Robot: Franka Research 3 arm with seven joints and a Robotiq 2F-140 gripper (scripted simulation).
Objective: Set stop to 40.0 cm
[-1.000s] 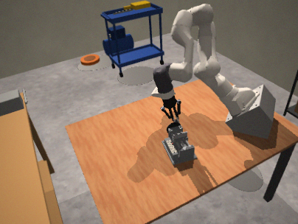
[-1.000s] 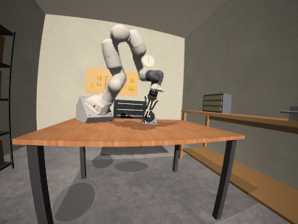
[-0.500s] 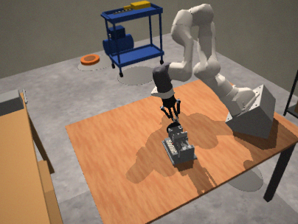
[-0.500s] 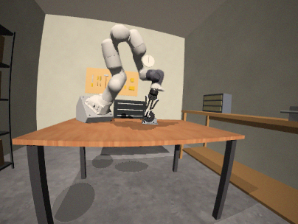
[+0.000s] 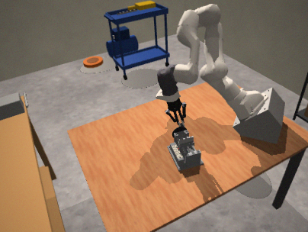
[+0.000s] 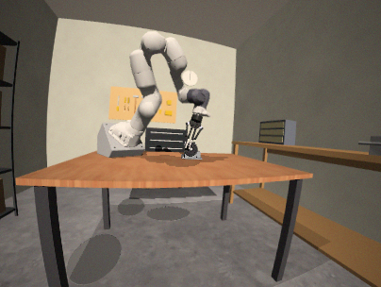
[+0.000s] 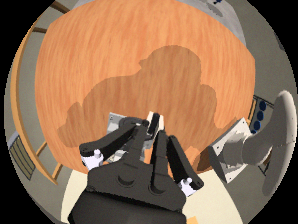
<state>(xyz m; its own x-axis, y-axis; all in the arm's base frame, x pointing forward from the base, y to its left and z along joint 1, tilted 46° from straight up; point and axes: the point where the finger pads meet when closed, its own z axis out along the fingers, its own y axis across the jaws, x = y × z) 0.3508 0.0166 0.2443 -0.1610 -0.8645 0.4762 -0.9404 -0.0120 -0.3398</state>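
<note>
Now: the handwheel 1 cm ahead of my hand, 2 cm to the left of it and 2 cm below it.
</note>
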